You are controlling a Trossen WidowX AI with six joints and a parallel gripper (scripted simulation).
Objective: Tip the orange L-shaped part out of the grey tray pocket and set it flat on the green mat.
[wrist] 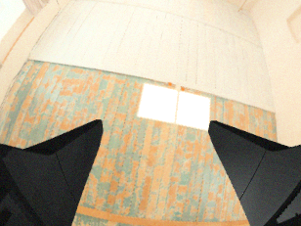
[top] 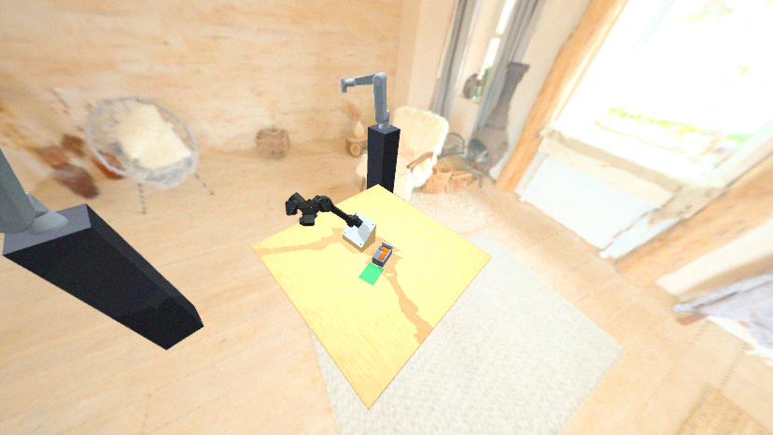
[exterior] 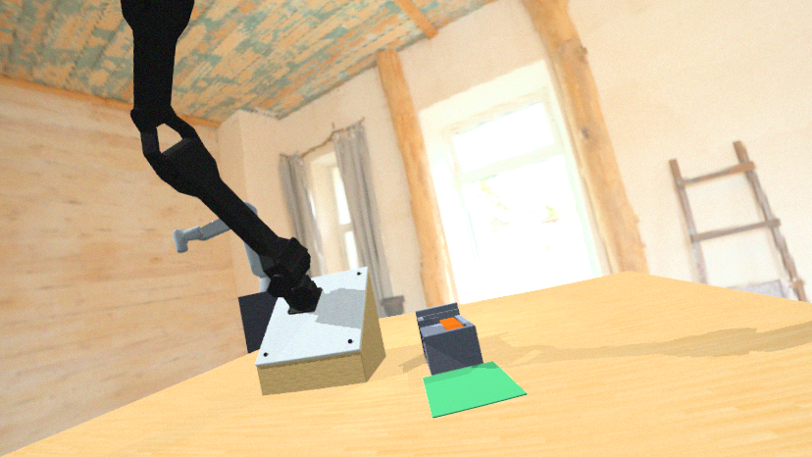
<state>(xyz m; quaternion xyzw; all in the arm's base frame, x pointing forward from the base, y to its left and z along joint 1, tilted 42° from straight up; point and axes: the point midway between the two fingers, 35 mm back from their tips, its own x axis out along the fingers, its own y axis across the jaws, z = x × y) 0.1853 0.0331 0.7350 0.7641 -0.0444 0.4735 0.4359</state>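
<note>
My gripper tip is 69 cm above the orange L-shaped part, 47 cm to the right of it and 4 cm short of it. Round my gripper tip: green mat (75 cm below, 31 cm to the left, 9 cm ahead).
</note>
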